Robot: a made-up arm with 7 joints. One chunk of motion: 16 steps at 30 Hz.
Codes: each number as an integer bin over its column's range. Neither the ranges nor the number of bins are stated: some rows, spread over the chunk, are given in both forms.
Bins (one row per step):
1: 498 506 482 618 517 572 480
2: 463 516 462 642 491 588 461
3: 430 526 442 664 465 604 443
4: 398 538 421 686 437 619 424
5: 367 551 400 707 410 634 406
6: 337 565 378 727 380 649 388
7: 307 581 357 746 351 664 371
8: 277 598 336 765 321 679 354
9: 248 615 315 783 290 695 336
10: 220 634 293 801 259 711 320
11: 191 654 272 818 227 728 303
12: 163 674 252 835 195 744 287
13: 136 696 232 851 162 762 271
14: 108 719 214 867 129 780 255
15: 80 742 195 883 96 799 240
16: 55 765 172 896 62 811 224
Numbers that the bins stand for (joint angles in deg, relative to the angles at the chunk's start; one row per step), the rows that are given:
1: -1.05 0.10 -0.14 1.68 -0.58 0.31 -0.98
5: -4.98 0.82 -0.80 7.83 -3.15 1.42 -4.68
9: -8.55 1.85 -1.48 13.08 -6.03 2.52 -8.18
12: -11.11 2.79 -1.98 16.67 -8.32 3.41 -10.64
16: -14.35 4.25 -2.62 20.89 -11.51 4.61 -13.79
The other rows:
2: -2.10 0.26 -0.30 3.34 -1.20 0.59 -1.93
3: -3.09 0.42 -0.46 4.86 -1.83 0.88 -2.83
4: -4.05 0.62 -0.63 6.38 -2.50 1.15 -3.78
6: -5.88 1.05 -0.97 9.21 -3.87 1.69 -5.58
7: -6.78 1.31 -1.14 10.53 -4.57 1.96 -6.43
8: -7.68 1.58 -1.31 11.84 -5.29 2.23 -7.28
10: -9.39 2.15 -1.65 14.32 -6.78 2.81 -8.98
11: -10.26 2.47 -1.82 15.50 -7.55 3.12 -9.83
13: -11.92 3.15 -2.14 17.78 -9.11 3.73 -11.44
14: -12.76 3.52 -2.29 18.88 -9.90 4.05 -12.24
15: -13.60 3.88 -2.44 19.99 -10.69 4.40 -12.99

